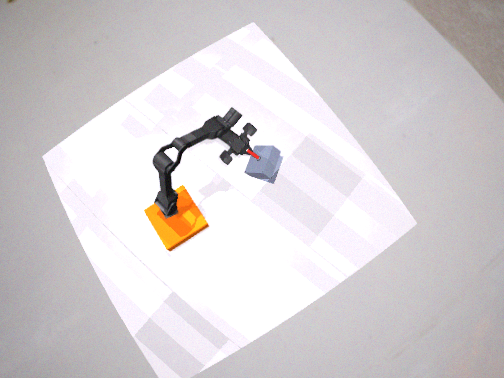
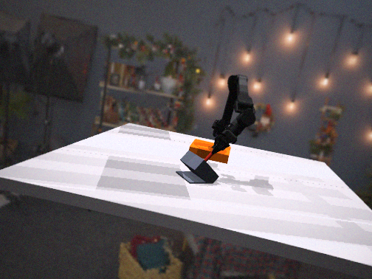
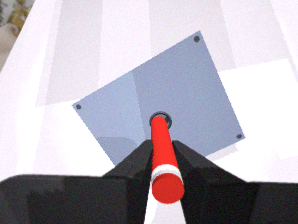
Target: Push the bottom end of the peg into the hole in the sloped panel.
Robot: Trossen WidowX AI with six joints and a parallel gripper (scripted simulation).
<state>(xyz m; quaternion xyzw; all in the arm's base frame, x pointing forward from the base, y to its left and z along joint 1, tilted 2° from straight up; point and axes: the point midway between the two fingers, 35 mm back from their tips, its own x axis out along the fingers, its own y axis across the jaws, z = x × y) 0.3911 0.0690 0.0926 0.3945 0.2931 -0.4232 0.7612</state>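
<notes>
Right now the red peg is 10 mm behind my gripper tip, 10 mm to the left of it and 10 mm above it. From my gripper tip the other things lie so: sloped panel: 30 mm ahead, 30 mm to the right, 60 mm below; then flat grey foot: 50 mm ahead, 40 mm to the right, 100 mm below.
</notes>
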